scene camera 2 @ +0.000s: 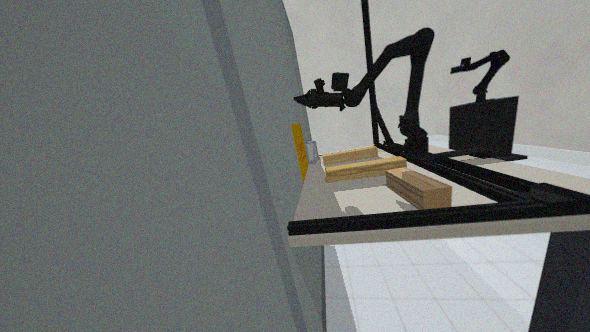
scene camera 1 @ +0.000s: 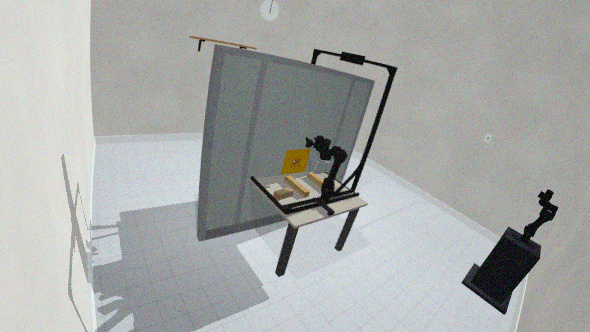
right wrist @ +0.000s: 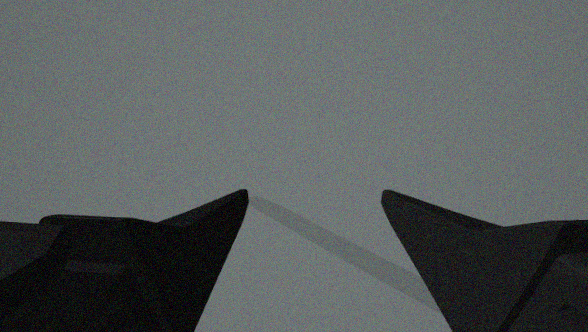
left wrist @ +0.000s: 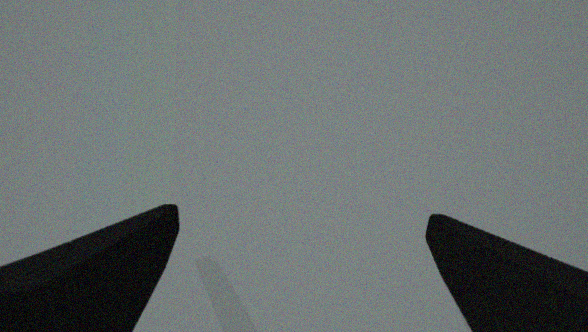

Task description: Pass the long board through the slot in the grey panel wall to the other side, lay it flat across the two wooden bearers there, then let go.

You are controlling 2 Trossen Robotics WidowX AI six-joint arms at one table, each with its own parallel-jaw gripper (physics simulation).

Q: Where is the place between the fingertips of the left gripper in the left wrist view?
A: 304,221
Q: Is the left gripper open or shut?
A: Open.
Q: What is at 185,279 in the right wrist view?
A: The right gripper.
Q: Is the right gripper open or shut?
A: Open.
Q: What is the left gripper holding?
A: Nothing.
